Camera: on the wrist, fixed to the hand. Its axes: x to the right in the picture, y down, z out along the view.
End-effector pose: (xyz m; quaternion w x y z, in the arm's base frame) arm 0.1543 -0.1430 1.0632 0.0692 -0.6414 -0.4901 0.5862
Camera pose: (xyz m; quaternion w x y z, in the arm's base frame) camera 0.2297 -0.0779 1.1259 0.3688 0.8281 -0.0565 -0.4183
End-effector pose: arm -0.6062 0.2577 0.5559 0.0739 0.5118 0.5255 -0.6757
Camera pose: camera -0.5542 0.3566 0.5929 0.5251 0.7543 0.0689 -0.3880
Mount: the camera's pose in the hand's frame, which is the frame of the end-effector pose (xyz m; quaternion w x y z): -0.0093 -0.0335 -0.1124 0.7232 -0.0557 0.0403 0.6872
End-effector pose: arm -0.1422 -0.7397 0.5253 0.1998 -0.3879 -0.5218 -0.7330
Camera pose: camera -0.2003 -0.8316 0.4803 0.6477 -0.6207 -0.0619 -0.4375
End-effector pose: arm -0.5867 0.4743 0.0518 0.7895 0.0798 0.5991 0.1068
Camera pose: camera -0.6949 0.4393 0.0216 0.4779 0.4211 0.4043 0.6564
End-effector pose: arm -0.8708 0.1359 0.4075 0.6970 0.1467 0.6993 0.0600
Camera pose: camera -0.9866 0.1150 0.4091 0.4428 0.5454 0.4297 0.5673
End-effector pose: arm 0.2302 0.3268 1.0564 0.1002 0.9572 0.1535 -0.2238
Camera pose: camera 0.2556 0.3850 1.1554 0.2734 0.8012 -0.5303 -0.0459
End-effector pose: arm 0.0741 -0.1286 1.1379 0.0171 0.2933 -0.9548 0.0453
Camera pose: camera 0.1013 -0.1402 1.2518 0.0361 -0.4468 -0.8939 0.0031
